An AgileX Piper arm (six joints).
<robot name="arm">
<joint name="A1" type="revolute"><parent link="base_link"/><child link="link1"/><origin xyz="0 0 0.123" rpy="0 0 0"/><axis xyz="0 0 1"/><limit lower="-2.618" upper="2.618"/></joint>
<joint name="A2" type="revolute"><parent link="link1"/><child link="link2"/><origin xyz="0 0 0" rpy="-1.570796 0 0"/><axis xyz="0 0 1"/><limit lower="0" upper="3.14"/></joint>
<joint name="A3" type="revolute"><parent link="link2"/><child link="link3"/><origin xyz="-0.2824 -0.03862 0" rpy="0 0 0"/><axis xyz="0 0 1"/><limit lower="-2.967" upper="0"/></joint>
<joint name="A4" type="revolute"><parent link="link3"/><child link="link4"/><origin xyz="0.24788 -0.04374 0" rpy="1.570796 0 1.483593"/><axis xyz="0 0 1"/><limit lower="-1.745" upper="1.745"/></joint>
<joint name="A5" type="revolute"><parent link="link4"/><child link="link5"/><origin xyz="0 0 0" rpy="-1.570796 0 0"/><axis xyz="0 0 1"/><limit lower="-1.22" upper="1.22"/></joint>
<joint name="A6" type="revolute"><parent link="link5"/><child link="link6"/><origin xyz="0 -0.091 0" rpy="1.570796 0 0"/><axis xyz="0 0 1"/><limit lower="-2.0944" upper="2.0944"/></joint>
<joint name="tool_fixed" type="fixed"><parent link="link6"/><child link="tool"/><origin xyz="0 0 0" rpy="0 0 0"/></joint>
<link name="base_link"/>
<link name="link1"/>
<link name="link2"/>
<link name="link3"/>
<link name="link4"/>
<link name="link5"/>
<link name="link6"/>
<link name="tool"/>
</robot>
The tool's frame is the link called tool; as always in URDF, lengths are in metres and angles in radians.
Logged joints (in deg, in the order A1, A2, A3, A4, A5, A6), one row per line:
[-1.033, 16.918, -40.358, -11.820, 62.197, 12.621]
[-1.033, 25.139, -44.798, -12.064, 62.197, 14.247]
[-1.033, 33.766, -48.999, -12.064, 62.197, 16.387]
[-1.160, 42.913, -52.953, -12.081, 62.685, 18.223]
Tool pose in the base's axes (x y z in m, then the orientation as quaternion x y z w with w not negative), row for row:
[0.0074, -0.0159, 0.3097, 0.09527, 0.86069, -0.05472, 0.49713]
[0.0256, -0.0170, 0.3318, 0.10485, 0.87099, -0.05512, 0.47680]
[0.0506, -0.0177, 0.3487, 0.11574, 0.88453, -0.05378, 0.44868]
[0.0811, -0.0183, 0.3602, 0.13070, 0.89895, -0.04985, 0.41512]
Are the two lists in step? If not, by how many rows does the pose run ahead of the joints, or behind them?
The pose runs 1 row behind the joints: the pose in row i belongs to the joints in row i - 1.
